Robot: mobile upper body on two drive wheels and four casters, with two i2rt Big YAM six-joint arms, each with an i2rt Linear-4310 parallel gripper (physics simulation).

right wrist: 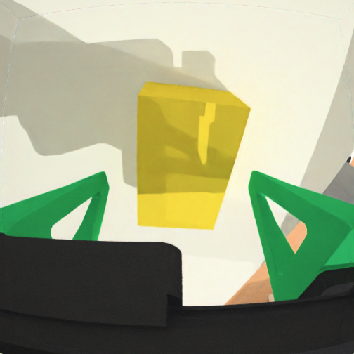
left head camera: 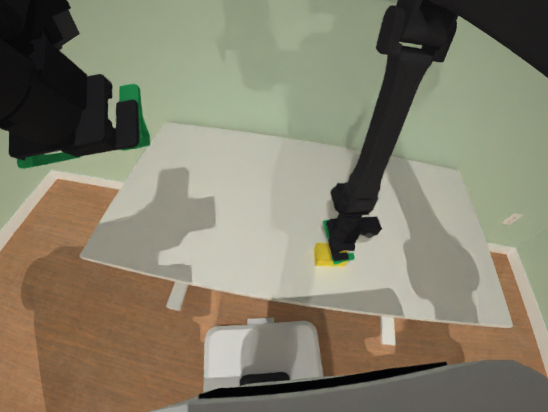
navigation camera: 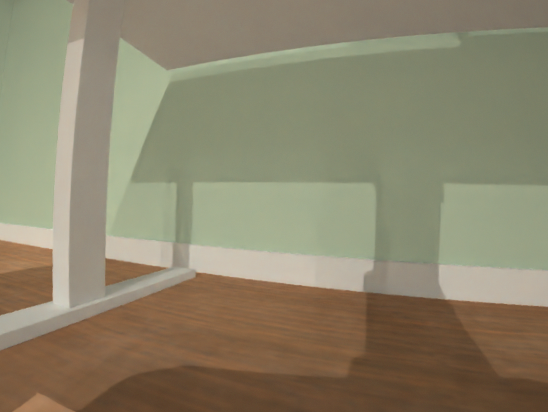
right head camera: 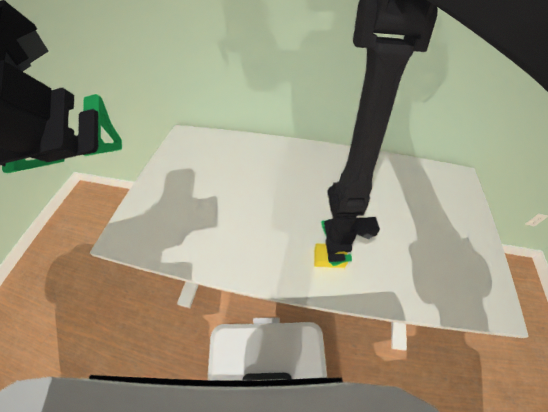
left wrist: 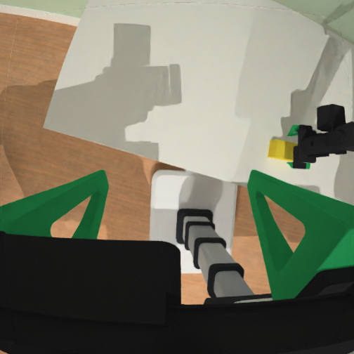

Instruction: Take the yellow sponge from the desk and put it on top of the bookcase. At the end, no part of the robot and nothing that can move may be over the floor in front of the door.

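Places are measured from the left arm's base along level axes (x ahead, y left, z up), in centimetres.
Where they show: left gripper, fingertip midpoint: [left head camera: 113,146] [right head camera: 91,151]; right gripper, fingertip midpoint: [left head camera: 332,250] [right head camera: 331,251].
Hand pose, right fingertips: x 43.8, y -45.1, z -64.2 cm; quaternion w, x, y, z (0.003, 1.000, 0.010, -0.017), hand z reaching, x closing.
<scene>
Each offset is from my right fingertips to the top centre of the thing. "pt": to the spot under its first point. Level surfaces: height alone.
The yellow sponge @(dx -0.4, dy +0.1, dz -0.2 cm) [left head camera: 322,255] [right head camera: 321,256] [left wrist: 280,149] [right wrist: 182,150] lies on the white desk @(dz -4.7 cm) [left head camera: 240,200] [right head camera: 245,210] [left wrist: 210,65]. My right gripper [left head camera: 336,244] [right head camera: 333,244] [left wrist: 288,148] [right wrist: 178,178] is open above the sponge and hides part of it in the head views. In the right wrist view the sponge shows between and beyond the green fingertips, with a gap on each side. My left gripper [left head camera: 84,154] [right head camera: 62,158] [left wrist: 177,177] is open and empty, high up at the left of the head views. The bookcase and the door do not show.
A green wall [left head camera: 300,90] [navigation camera: 280,130] stands behind the desk. A white rounded base [left head camera: 225,350] [right head camera: 230,345] [left wrist: 165,210] with a grey column [left wrist: 217,255] stands at the desk's near edge. A desk leg @(pt dx +34.3, dy +61.6, dz -49.8 cm) [navigation camera: 82,175] rises from a long foot [navigation camera: 150,282] at the left of the navigation view.
</scene>
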